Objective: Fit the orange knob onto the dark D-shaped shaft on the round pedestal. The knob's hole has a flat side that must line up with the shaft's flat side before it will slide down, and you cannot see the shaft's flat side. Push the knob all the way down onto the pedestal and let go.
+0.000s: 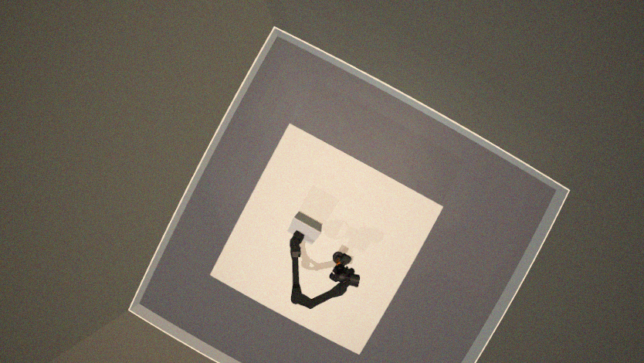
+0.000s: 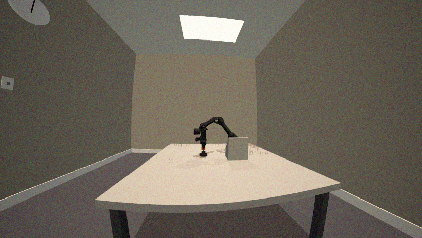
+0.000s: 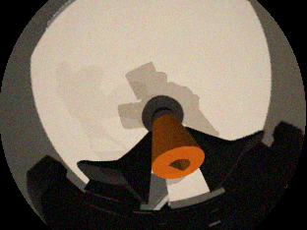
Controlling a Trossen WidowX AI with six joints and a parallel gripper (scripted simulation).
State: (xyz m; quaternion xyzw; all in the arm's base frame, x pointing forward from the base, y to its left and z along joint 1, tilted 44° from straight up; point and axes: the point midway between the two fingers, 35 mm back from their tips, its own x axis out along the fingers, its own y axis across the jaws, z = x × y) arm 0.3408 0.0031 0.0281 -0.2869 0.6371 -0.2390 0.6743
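The orange knob lies 20 mm above my gripper tip. Also, from my gripper tip: dark round pedestal 40 mm below.
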